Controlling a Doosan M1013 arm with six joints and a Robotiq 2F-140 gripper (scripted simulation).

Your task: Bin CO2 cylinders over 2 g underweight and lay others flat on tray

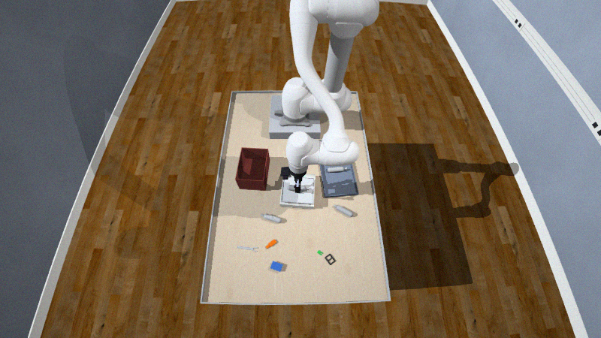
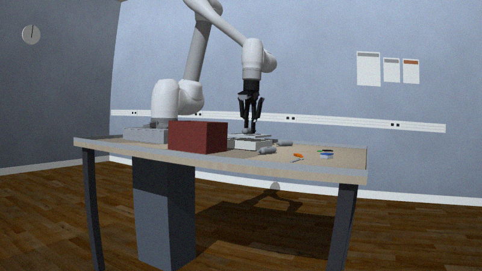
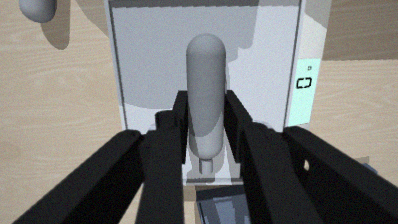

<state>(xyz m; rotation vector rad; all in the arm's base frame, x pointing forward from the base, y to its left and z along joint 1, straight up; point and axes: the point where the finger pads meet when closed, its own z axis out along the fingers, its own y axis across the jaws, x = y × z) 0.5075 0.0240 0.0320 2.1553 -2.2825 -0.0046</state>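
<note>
Now: hand 230 mm to the right of the blue-grey tray, 110 mm past it and 100 mm above it. Round my hand: white scale: 70 mm below, 10 mm behind; orange piece: 280 mm ahead, 130 mm to the right, 100 mm below; dark red scrap bin: 250 mm to the right, 120 mm behind, 70 mm below.
</note>
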